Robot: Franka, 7 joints.
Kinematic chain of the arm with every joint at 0, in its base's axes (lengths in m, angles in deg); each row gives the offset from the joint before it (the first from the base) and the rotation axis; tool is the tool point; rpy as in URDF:
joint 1: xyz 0 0 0.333 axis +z
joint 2: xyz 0 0 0 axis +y
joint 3: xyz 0 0 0.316 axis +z
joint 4: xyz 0.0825 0 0 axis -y
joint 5: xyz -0.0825 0 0.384 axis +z
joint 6: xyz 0 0 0 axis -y
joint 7: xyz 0.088 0 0 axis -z
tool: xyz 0 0 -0.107 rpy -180 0 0
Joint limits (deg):
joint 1: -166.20..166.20
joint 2: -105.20..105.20
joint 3: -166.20..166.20
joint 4: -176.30..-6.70
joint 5: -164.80..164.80
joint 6: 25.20..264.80
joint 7: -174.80..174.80
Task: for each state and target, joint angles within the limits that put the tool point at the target. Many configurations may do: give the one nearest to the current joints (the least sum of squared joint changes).
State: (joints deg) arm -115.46 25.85 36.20 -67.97 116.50 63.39 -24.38
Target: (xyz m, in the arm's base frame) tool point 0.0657 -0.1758 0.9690
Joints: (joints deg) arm -120.41 -18.78 5.26 -66.56 112.10 25.20 -24.38
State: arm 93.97 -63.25 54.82 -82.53 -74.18 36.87 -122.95
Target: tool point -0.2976 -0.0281 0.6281
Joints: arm 91.86 -62.01 65.94 -120.96 -57.06 29.37 -122.95
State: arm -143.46 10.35 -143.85 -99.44 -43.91 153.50 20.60
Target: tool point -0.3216 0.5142 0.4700
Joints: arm -115.88 -8.08 -122.32 -116.08 -45.00 153.10 20.60
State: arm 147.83 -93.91 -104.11 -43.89 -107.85 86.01 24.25
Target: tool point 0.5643 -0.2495 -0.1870
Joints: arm 136.81 -105.20 -135.95 -52.25 -107.12 94.14 24.25
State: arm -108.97 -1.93 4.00 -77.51 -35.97 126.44 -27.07
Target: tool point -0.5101 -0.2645 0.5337
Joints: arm -130.85 -0.63 -17.97 -107.21 -35.32 112.92 -27.07
